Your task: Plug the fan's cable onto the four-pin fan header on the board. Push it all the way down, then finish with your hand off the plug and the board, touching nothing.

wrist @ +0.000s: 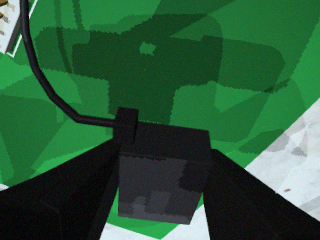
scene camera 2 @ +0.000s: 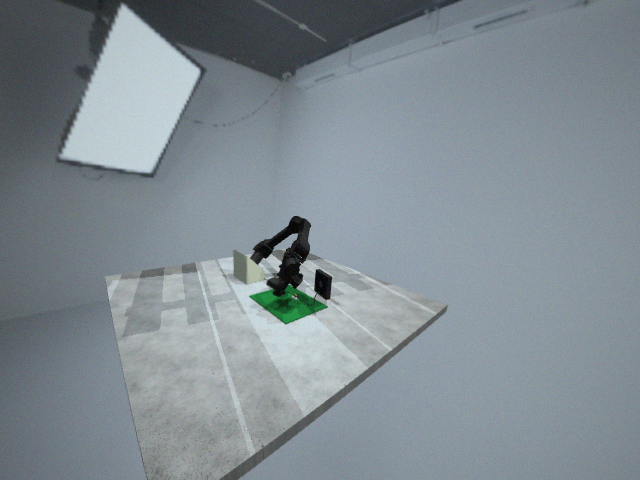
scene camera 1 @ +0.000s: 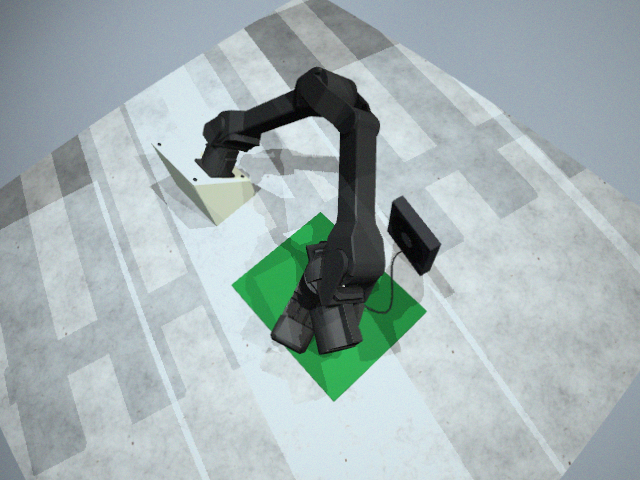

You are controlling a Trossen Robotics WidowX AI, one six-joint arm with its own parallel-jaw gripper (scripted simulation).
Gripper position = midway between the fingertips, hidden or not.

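The gripper (scene camera 1: 305,305) is visible, and the wrist view shows the gripper (wrist: 164,153) too. Also visible: a green board (scene camera 1: 334,372), with further views of the board (wrist: 242,77) and of the board (scene camera 2: 286,309); a black fan (scene camera 1: 408,230); a black cable (wrist: 40,77).
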